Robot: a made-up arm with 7 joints. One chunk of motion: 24 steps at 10 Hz.
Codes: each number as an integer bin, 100 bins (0 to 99) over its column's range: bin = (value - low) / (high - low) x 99, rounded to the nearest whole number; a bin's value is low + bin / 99 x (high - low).
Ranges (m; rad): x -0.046..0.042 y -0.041..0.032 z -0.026..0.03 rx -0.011..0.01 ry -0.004..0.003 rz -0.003..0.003
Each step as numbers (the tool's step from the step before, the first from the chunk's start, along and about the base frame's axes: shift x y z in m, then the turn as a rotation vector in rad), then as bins.
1 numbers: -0.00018 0.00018 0.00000 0.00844 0.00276 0.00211
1 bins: 52 56 46 92 96 84
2 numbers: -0.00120 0.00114 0.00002 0.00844 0.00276 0.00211
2 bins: 50 57 46 92 96 84
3 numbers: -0.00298 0.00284 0.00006 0.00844 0.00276 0.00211
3 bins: 48 59 46 92 96 84
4 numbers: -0.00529 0.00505 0.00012 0.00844 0.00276 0.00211
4 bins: 46 62 46 92 96 84
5 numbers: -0.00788 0.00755 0.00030 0.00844 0.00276 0.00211
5 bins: 43 66 46 92 96 84
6 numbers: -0.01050 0.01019 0.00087 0.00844 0.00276 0.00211
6 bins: 40 69 48 92 96 84
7 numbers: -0.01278 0.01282 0.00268 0.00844 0.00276 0.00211
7 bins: 37 73 51 92 96 84
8 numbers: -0.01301 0.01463 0.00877 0.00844 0.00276 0.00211
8 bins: 37 75 61 92 96 84
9 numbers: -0.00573 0.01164 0.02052 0.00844 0.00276 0.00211
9 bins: 45 71 82 92 96 84
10 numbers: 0.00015 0.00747 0.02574 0.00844 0.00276 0.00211
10 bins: 52 66 91 92 96 84
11 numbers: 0.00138 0.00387 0.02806 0.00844 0.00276 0.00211
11 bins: 53 61 96 92 96 84
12 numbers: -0.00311 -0.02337 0.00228 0.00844 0.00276 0.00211
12 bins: 48 24 50 92 96 84
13 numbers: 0.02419 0.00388 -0.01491 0.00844 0.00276 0.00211
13 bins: 79 61 20 92 96 84
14 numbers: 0.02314 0.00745 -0.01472 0.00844 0.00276 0.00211
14 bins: 78 66 20 92 96 84
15 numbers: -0.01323 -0.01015 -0.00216 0.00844 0.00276 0.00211
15 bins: 37 42 42 92 96 84
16 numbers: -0.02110 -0.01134 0.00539 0.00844 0.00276 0.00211
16 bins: 28 40 55 92 96 84
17 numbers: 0.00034 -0.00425 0.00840 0.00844 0.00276 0.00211
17 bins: 52 50 61 92 96 84
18 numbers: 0.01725 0.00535 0.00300 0.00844 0.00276 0.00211
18 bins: 71 63 51 92 96 84
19 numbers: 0.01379 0.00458 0.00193 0.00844 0.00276 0.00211
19 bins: 67 62 49 92 96 84
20 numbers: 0.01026 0.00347 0.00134 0.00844 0.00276 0.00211
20 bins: 63 60 48 92 96 84
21 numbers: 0.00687 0.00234 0.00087 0.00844 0.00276 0.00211
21 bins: 59 59 48 92 96 84
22 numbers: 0.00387 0.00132 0.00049 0.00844 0.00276 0.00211
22 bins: 56 57 47 92 96 84
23 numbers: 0.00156 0.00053 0.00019 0.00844 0.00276 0.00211
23 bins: 54 56 46 92 96 84
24 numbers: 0.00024 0.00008 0.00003 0.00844 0.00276 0.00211
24 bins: 52 56 46 92 96 84
